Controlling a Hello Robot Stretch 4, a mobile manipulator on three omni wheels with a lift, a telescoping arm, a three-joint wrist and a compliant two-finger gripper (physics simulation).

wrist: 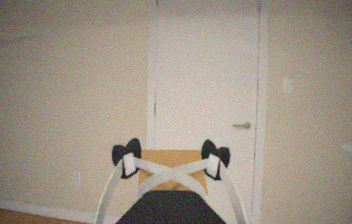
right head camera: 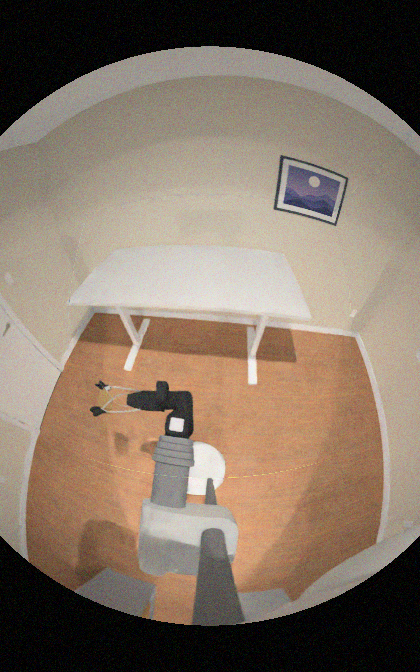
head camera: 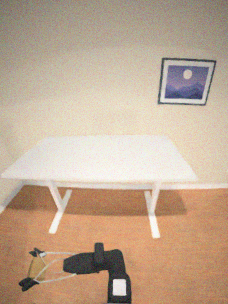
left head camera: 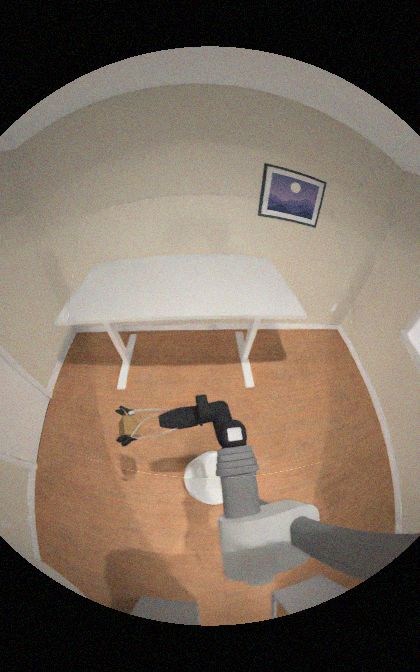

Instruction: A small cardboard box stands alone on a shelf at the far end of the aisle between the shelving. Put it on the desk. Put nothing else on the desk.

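Places are measured from the robot's base along level axes (x ahead, y left, z up), in metres.
Pixels of known places: gripper, fingertip midpoint: (wrist: 171, 151) (head camera: 24, 267).
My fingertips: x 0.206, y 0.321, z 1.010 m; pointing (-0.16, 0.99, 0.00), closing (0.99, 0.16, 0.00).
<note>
Behind a point stands the place of what it marks.
The small cardboard box (head camera: 37, 268) {z 1.008, x 0.210, y 0.276 m} (left head camera: 128, 426) (right head camera: 104, 399) (wrist: 172, 156) {z 1.014, x 0.213, y 0.285 m} is light brown and sits between the two black fingertips. My gripper (head camera: 34, 269) (left head camera: 124, 426) (right head camera: 99, 398) (wrist: 171, 151) {z 1.010, x 0.206, y 0.321 m} is shut on it and points to the left. Part of the box is hidden behind the white finger straps in the wrist view. The white desk (head camera: 110, 159) {z 0.923, x 0.999, y 0.072 m} (left head camera: 185, 290) (right head camera: 195, 280) stands ahead against the far wall. Its top is bare. The gripper and box are in front of the desk's near edge, above the wooden floor, apart from the desk.
A framed picture (head camera: 185, 82) {z 1.511, x 1.520, y -0.696 m} (left head camera: 292, 195) (right head camera: 311, 190) hangs on the wall right of the desk. A white door (wrist: 205, 75) {z 1.262, x 0.229, y 1.750 m} with a handle is in the left wall. Grey shelving tops (left head camera: 167, 611) (right head camera: 120, 592) show at the bottom of both side head views, close behind the robot.
</note>
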